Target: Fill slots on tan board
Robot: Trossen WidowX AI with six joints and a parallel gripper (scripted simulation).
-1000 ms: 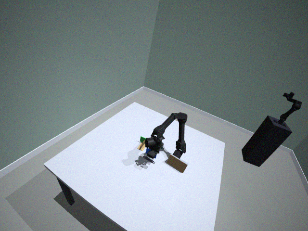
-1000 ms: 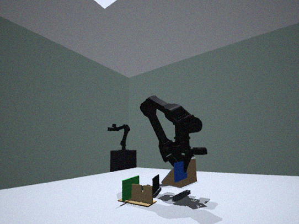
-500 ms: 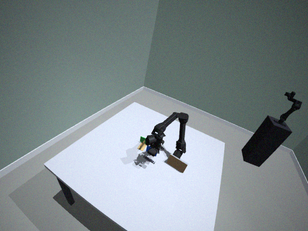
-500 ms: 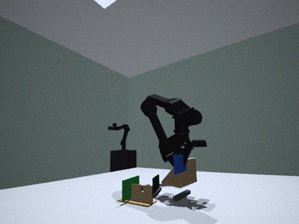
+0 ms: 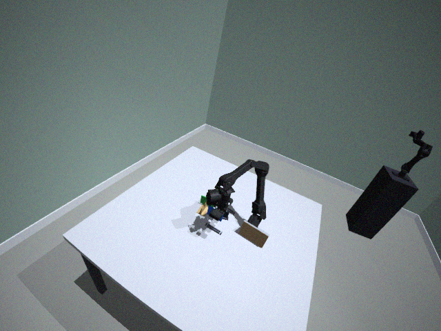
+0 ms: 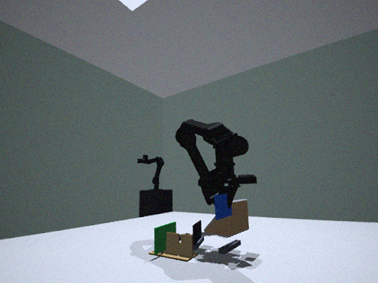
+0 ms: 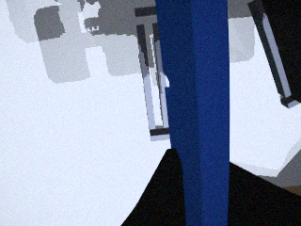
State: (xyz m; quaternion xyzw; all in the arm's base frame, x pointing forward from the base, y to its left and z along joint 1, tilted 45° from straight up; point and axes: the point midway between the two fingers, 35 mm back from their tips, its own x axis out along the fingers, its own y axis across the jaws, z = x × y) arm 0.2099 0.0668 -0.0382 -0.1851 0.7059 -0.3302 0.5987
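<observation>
Right now my gripper tip is 130 mm short of the tan board, 120 mm to the left of it and 100 mm above it. From my gripper tip the other things lie so: black board: 10 mm ahead, 110 mm to the right, 90 mm below; blue board: 30 mm ahead, 10 mm above; green board: 130 mm ahead, 150 mm to the right, 80 mm below.
</observation>
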